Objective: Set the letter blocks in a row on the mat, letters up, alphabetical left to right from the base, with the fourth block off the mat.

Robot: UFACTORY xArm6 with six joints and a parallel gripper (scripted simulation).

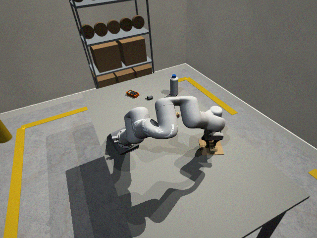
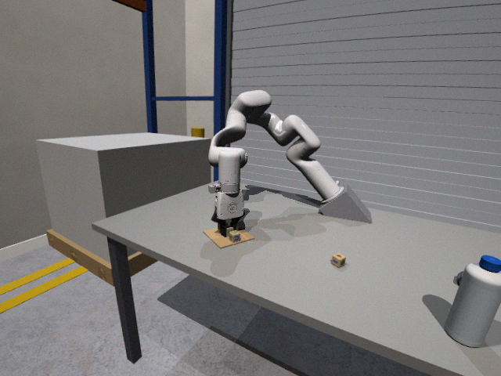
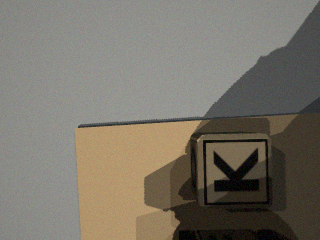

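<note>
Right now my hand is 2 cm above the mat. The rest, counted from my hand: orange meter (86 cm to the left, 30 cm behind, 1 cm below); white bottle (70 cm to the left, 6 cm above, 5 cm ahead); dark object (72 cm to the left, 19 cm behind, 1 cm below).
</note>
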